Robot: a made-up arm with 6 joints.
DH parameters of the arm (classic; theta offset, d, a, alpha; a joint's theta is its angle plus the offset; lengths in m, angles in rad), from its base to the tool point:
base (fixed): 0 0.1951 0 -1.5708
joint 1: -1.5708 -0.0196 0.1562 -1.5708
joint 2: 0 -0.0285 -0.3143 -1.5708
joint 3: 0 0.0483 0.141 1.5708
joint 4: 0 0.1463 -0.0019 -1.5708
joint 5: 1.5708 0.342 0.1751 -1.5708
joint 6: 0.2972 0 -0.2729 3.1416
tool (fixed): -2.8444 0.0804 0 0
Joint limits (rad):
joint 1: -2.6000..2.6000
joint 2: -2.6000..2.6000
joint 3: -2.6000..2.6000
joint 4: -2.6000..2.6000
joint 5: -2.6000..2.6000
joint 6: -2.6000..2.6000
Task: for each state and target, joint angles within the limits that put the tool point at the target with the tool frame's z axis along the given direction. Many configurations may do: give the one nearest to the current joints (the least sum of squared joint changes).
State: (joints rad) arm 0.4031 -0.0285 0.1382 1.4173 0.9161 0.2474
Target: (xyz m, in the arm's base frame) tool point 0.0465 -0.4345 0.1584 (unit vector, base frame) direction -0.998 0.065 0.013
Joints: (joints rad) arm -0.2450 -0.3966 -0.2309 0.8724 1.5206 -0.5037
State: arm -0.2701 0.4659 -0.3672 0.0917 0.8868 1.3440
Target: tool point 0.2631 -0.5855 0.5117 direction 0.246 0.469 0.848
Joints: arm -0.7470 -0.0326 -1.1324 -0.4741 0.1046 1.1009
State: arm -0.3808 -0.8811 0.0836 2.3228 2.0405 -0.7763
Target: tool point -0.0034 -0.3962 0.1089 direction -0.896 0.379 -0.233
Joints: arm 0.0840 -1.0206 0.0020 1.9133 2.0810 -0.5337
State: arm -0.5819 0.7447 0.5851 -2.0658 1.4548 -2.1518
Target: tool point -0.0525 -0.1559 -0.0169 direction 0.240 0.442 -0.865
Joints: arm -0.9890 0.7645 0.9773 -1.8698 1.7271 -2.0688
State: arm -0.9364 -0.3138 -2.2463 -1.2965 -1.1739 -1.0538
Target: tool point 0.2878 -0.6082 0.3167 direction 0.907 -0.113 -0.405
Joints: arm -1.2868 -0.7981 -1.9973 -1.2686 -0.8557 -0.6927
